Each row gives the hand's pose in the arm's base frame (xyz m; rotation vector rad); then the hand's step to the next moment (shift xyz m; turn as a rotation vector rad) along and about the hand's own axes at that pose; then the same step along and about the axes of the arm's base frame.
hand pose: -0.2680 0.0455 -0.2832 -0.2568 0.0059 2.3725
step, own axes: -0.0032 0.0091 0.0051 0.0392 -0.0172 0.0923
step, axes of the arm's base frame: -0.0049 -0.0084 0.0050 -0.0329 0.0464 0.0843
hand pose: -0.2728 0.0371 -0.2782 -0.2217 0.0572 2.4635
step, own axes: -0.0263 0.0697 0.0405 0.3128 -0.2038 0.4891
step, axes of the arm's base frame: -0.0288 -0.0669 0.0434 -0.1857 0.3987 0.4302
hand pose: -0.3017 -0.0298 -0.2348 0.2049 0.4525 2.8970
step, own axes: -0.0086 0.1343 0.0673 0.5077 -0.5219 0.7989
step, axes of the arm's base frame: -0.0042 -0.1079 0.1048 -0.2668 0.8269 0.6430
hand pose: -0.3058 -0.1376 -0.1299 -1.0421 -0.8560 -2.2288
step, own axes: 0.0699 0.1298 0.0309 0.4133 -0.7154 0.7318
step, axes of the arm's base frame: 0.0637 -0.0765 0.1130 -0.3772 0.9237 0.4719
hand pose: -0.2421 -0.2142 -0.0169 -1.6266 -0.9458 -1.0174
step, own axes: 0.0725 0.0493 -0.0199 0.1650 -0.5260 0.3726
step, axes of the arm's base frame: 0.0671 -0.0225 0.0555 -0.3565 0.5034 0.2494
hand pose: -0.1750 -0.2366 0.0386 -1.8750 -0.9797 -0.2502
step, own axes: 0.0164 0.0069 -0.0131 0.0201 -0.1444 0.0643
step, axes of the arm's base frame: 0.0187 -0.0038 0.0111 -0.1056 0.0936 0.0740
